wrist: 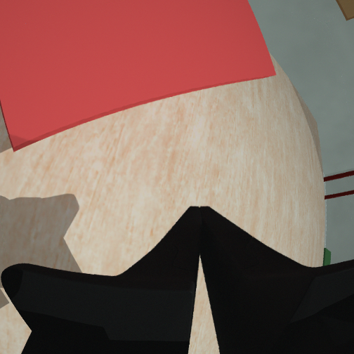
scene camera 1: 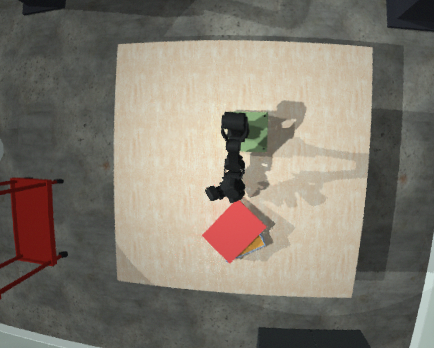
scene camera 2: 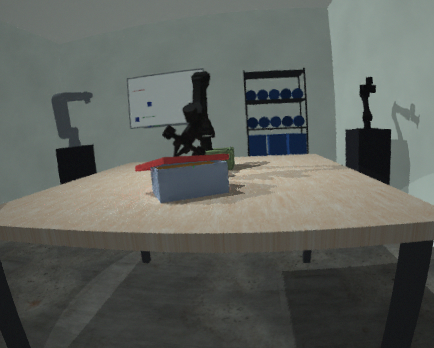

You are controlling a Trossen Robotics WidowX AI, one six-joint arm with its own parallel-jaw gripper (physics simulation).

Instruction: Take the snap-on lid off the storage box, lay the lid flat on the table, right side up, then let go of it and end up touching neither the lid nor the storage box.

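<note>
The red lid [scene camera 1: 234, 232] [scene camera 2: 182, 160] [wrist: 130, 45] lies skewed across the top of the blue storage box [scene camera 2: 192, 182], turned relative to it and tilted lower at the left in scene camera 2. It overhangs the box at the left and back. An orange strip inside the box shows past the lid's edge in scene camera 1. My gripper [wrist: 197, 215] is shut and empty. It is apart from the lid and box, on the arm's side of them, over the table. In scene camera 1 the arm hides the fingertips.
The arm stands by a green block [scene camera 1: 257, 132] [scene camera 2: 231, 157] on the wooden table [scene camera 1: 160, 125] [scene camera 2: 300, 210]. A red-framed piece of furniture [scene camera 1: 34, 220] stands on the floor at the left in scene camera 1. A rack [scene camera 2: 275, 101] stands behind the table.
</note>
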